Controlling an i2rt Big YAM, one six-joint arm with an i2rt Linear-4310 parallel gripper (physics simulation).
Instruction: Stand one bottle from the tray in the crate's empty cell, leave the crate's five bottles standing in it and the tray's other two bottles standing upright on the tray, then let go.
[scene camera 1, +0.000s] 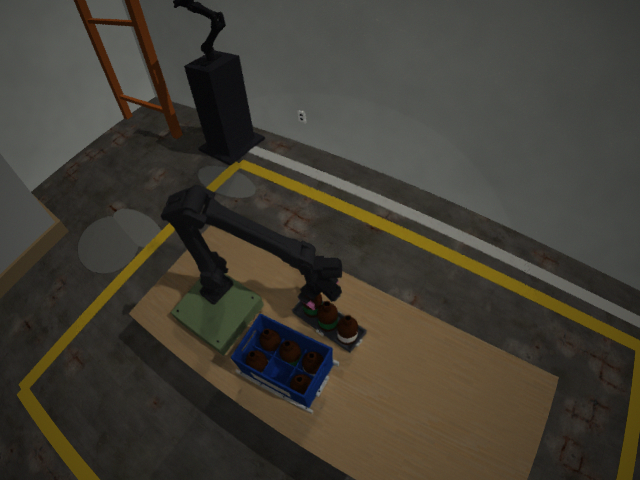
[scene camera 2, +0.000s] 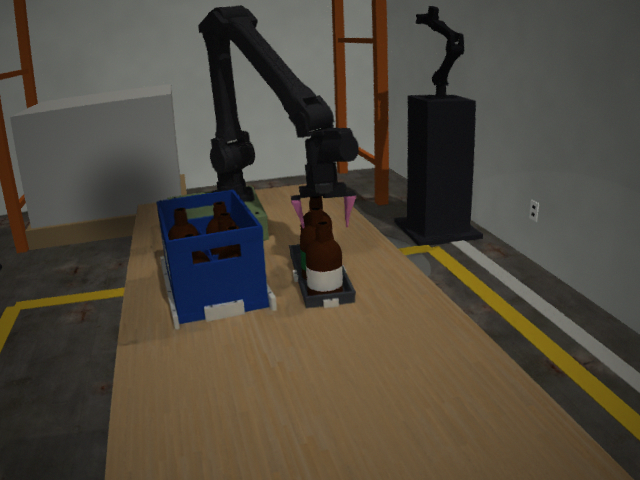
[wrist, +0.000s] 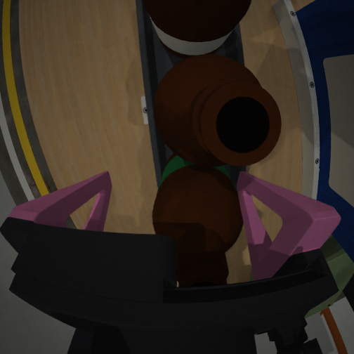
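Note:
There is a white-labelled bottle (scene camera 2: 323, 255) that I can see. My own gripper (scene camera 2: 325, 229) is visible to me as well, and the wrist view shows me the gripper (wrist: 173, 178) too.

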